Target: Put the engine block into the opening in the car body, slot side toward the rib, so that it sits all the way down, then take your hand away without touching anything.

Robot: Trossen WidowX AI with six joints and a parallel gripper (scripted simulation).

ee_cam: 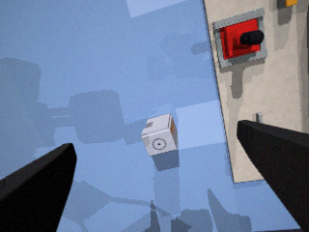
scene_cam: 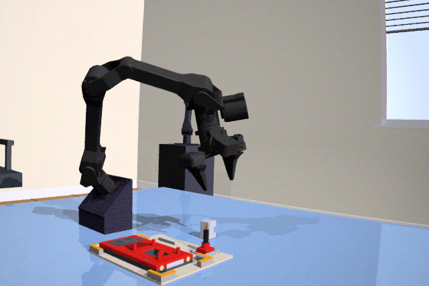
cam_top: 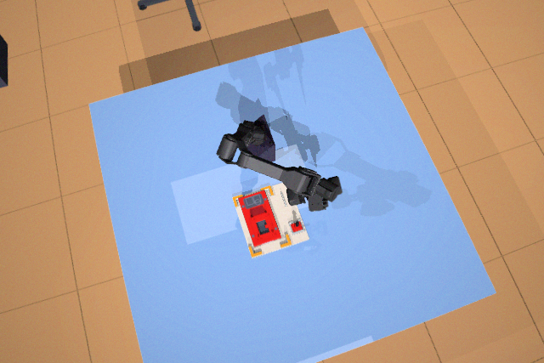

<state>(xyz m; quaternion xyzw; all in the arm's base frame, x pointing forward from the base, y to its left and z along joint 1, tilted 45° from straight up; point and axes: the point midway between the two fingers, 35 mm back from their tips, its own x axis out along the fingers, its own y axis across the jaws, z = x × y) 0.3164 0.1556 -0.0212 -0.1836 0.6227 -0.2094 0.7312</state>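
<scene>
The grey engine block lies 5 cm behind my gripper tip, 3 cm to the left of it and 13 cm below it. Round my gripper tip: dark peg: 4 cm ahead, 8 cm to the right, 12 cm below.
</scene>
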